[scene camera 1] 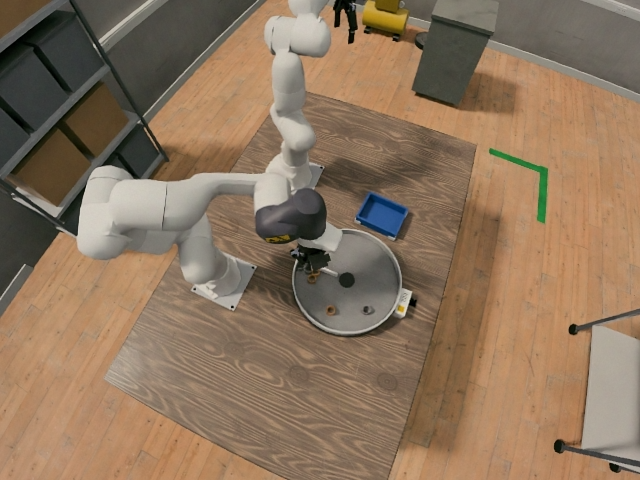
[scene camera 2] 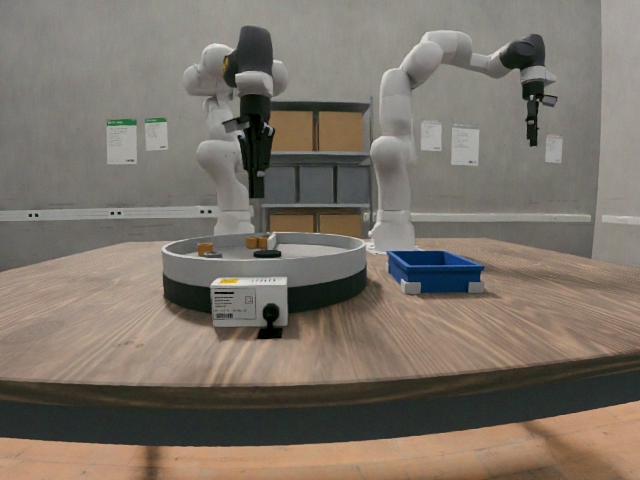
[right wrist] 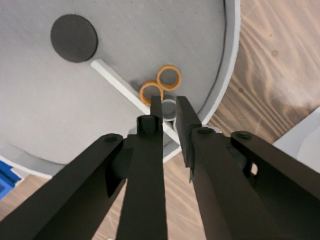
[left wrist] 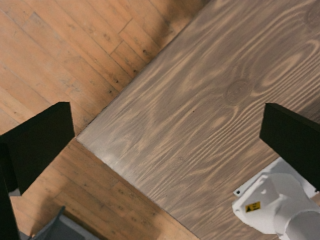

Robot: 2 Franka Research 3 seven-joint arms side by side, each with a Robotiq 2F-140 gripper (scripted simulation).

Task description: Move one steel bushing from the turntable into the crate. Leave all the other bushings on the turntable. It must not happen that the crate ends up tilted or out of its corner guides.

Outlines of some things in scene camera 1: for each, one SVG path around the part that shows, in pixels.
A blue crate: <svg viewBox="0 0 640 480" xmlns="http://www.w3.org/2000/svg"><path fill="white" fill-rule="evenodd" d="M369 191L356 215L356 220L365 227L387 237L391 236L394 238L409 208Z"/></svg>
